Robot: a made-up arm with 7 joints.
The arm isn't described. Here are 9 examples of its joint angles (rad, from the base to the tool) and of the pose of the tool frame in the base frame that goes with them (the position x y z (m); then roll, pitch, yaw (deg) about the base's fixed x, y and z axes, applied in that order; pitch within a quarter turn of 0, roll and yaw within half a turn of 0).
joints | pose
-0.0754 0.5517 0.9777 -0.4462 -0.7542 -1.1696 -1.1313 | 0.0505 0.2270 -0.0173 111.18 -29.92 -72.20
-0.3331 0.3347 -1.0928 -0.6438 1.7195 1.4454 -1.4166 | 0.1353 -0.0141 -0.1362 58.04 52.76 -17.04
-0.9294 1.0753 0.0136 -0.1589 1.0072 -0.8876 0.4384 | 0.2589 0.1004 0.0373 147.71 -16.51 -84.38
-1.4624 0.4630 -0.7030 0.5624 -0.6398 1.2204 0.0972 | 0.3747 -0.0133 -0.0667 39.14 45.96 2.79
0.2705 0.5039 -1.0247 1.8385 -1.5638 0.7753 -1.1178 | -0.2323 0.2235 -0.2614 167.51 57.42 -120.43
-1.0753 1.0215 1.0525 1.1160 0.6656 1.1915 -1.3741 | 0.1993 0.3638 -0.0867 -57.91 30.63 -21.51
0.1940 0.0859 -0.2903 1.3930 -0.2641 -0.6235 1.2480 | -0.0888 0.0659 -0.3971 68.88 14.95 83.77
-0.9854 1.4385 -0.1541 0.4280 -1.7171 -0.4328 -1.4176 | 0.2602 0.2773 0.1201 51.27 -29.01 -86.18
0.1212 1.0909 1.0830 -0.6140 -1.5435 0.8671 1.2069 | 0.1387 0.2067 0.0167 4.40 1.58 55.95
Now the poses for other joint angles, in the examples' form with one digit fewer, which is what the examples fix.
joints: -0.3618 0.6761 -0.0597 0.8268 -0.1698 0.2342 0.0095
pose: 0.200 0.250 -0.287 44.6 42.0 36.0
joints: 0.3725 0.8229 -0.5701 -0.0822 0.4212 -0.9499 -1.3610
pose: 0.009 0.079 -0.243 0.7 27.0 -147.2
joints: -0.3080 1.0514 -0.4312 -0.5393 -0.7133 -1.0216 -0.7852
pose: 0.167 0.091 -0.060 54.7 -25.4 -108.9
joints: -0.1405 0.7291 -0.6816 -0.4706 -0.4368 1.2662 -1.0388
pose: 0.107 0.063 -0.260 -77.0 30.9 -132.3
